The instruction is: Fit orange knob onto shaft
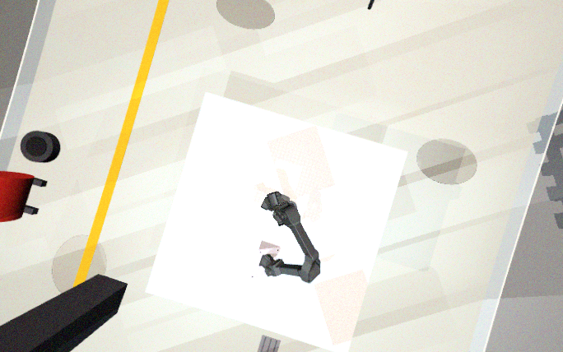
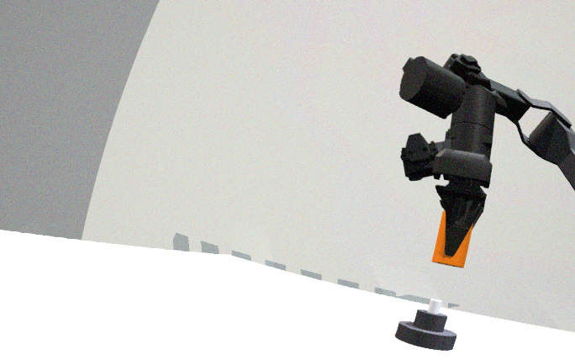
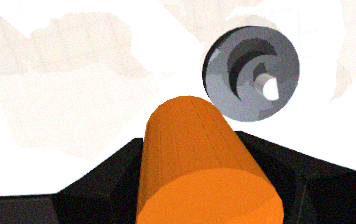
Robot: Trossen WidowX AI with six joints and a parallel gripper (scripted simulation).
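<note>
The dark round pedestal lies 9 cm below my gripper tip and 7 cm to the right of it. From my gripper tip the other things lie so: orange knob 3 cm above.
</note>
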